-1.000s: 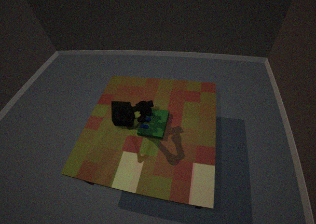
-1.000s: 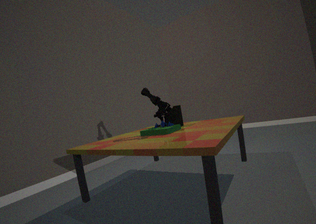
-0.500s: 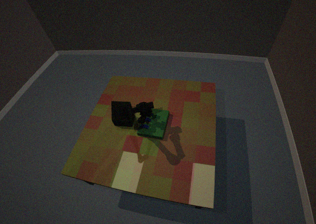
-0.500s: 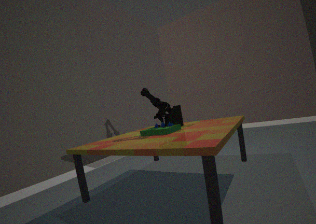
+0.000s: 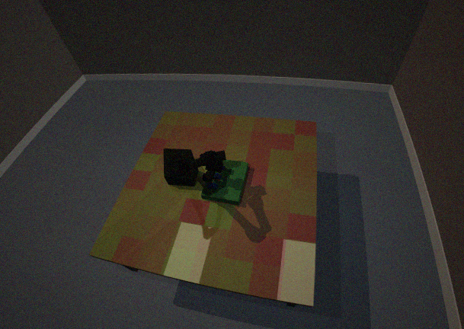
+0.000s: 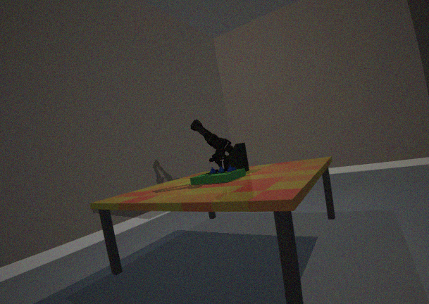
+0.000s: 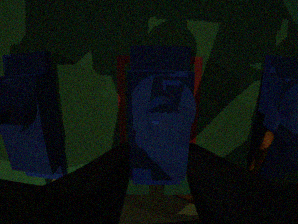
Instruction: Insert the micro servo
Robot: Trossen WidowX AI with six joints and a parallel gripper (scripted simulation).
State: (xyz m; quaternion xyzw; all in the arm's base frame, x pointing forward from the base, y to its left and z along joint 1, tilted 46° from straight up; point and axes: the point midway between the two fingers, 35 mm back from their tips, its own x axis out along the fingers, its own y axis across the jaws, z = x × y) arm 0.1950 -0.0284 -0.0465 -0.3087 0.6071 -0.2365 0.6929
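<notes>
My gripper tip is 120 mm short of the deck, 30 mm above it and 10 mm to the right of it.
</notes>
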